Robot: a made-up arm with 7 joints. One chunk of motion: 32 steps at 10 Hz.
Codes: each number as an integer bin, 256 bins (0 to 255) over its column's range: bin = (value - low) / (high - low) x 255, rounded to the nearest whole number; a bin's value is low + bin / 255 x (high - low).
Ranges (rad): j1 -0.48..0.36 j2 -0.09..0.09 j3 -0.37..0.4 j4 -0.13..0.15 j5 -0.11..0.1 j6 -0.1..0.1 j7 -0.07..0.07
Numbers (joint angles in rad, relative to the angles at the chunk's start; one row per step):
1: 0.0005 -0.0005 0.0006 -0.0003 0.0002 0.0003 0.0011
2: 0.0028 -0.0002 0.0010 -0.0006 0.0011 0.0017 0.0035
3: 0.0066 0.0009 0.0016 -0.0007 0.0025 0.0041 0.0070
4: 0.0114 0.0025 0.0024 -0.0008 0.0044 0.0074 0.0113
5: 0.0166 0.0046 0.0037 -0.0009 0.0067 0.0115 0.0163
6: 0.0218 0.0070 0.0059 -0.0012 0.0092 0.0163 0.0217
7: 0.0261 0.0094 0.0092 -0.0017 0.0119 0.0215 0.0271
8: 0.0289 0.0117 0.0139 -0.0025 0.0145 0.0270 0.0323
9: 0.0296 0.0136 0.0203 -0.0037 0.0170 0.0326 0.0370
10: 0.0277 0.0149 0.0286 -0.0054 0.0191 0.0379 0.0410
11: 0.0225 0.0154 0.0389 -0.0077 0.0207 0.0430 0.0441
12: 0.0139 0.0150 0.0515 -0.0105 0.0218 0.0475 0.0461
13: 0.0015 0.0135 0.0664 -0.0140 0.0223 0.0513 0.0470
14: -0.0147 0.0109 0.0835 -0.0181 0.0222 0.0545 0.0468
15: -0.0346 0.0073 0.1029 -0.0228 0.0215 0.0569 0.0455
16: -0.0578 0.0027 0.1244 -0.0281 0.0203 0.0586 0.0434
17: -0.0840 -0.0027 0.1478 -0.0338 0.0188 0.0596 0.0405
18: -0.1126 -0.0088 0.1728 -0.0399 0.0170 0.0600 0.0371
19: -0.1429 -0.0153 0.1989 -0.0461 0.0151 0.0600 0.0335
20: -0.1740 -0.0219 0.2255 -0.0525 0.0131 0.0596 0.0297
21: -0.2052 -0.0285 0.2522 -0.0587 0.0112 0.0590 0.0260
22: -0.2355 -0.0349 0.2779 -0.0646 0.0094 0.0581 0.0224
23: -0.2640 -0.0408 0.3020 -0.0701 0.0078 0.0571 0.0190
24: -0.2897 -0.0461 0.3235 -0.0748 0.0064 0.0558 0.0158
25: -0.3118 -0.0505 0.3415 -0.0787 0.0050 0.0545 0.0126
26: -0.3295 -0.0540 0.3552 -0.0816 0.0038 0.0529 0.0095
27: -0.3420 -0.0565 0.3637 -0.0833 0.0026 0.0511 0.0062
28: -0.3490 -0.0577 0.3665 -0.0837 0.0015 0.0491 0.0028
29: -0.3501 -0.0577 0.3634 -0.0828 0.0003 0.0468 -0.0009
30: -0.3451 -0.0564 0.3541 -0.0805 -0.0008 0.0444 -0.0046
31: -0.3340 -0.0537 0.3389 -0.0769 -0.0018 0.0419 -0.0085
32: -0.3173 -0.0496 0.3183 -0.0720 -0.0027 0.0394 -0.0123
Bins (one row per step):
1: 146 127 123 118 134 128 130
2: 147 127 123 118 135 130 134
3: 148 129 123 118 137 133 140
4: 149 131 123 118 139 137 148
5: 151 134 124 118 142 142 157
6: 152 137 124 117 145 148 167
7: 154 141 126 117 148 155 177
8: 154 144 127 116 151 162 186
9: 155 147 129 115 154 169 195
10: 154 149 132 113 157 176 202
11: 153 149 135 111 159 182 208
12: 150 149 140 109 160 188 211
13: 146 147 145 106 161 193 213
14: 141 143 150 102 161 197 213
15: 135 138 157 98 160 200 210
16: 128 131 164 93 158 202 207
17: 120 124 171 88 156 203 201
18: 112 115 180 82 154 204 195
19: 102 106 188 76 152 204 189
20: 93 96 197 71 149 203 182
21: 83 87 206 65 147 203 175
22: 74 78 215 60 145 202 168
23: 66 70 223 55 143 200 162
24: 58 62 230 50 141 199 156
25: 51 56 236 47 140 197 150
26: 46 51 240 44 138 195 145
27: 42 47 243 43 137 193 139
28: 40 46 244 42 135 190 133
29: 39 46 243 43 134 187 126
30: 41 48 240 45 133 184 119
31: 44 51 235 48 131 181 112
32: 49 57 228 53 130 178 105

